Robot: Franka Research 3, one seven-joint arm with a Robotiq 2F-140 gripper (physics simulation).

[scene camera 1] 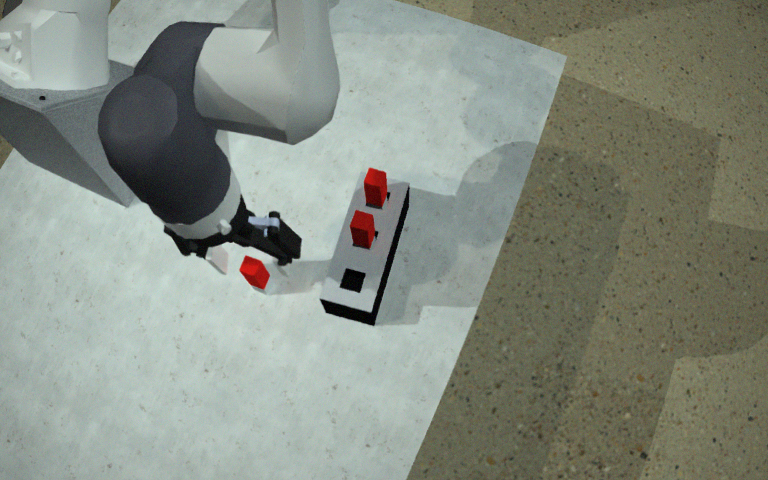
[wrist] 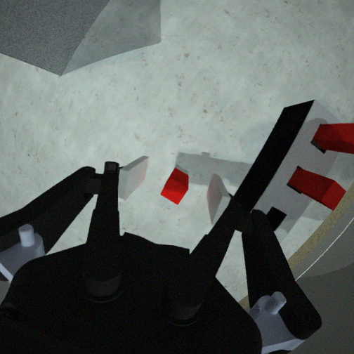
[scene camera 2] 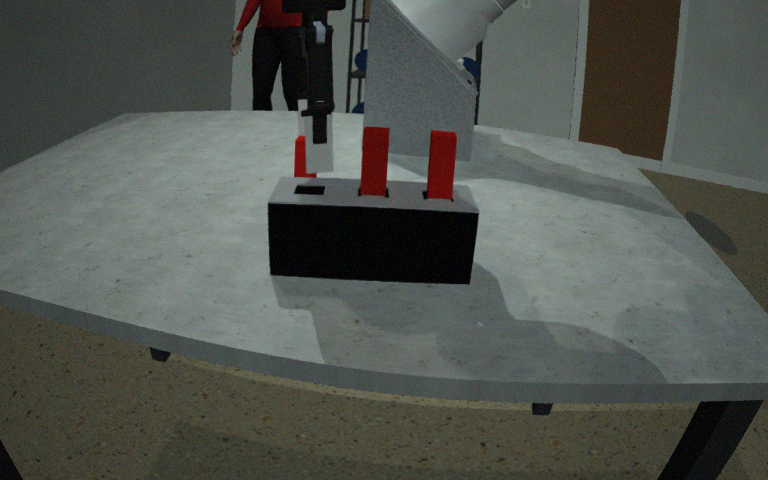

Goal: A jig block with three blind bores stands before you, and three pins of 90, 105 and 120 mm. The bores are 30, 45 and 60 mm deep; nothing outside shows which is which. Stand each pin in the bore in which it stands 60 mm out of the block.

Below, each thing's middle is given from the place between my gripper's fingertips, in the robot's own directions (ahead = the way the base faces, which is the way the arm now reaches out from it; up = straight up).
Labels:
Right now my hand is 120 mm short of the jig block (scene camera 2: 318, 227), 90 mm to the right of it and 20 mm above it.

